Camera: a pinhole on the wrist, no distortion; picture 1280 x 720 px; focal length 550.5 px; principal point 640.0 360.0 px. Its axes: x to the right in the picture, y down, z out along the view. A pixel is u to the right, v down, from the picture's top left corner.
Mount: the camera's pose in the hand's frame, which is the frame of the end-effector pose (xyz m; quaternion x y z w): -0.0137 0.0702 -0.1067 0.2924 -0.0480 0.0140 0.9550
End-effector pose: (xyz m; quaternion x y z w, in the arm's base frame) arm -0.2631 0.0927 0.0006 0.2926 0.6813 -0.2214 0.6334
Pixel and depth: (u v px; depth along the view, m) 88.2 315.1 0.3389
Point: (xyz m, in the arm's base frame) -0.2591 -0.1387 0.3542
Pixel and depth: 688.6 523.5 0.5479
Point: -0.0086 -0.2802 -0.0302
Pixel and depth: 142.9 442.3 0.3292
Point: -0.1845 -0.1099 0.3166
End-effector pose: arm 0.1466 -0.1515 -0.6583 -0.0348 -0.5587 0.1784 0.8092
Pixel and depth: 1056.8 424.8 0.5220
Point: -0.0709 -0.2597 -0.1695
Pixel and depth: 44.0 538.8 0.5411
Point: -0.3823 -0.4997 -1.0758
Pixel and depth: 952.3 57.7 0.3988
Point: 0.1771 -0.4195 -0.3574
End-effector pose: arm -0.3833 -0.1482 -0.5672 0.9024 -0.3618 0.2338 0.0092
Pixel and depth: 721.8 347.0 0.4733
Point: -0.1201 -0.0616 -0.7818
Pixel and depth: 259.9 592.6 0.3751
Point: -0.4638 0.0106 -0.9354
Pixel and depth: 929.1 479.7 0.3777
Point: -0.1299 -0.2400 -0.7334
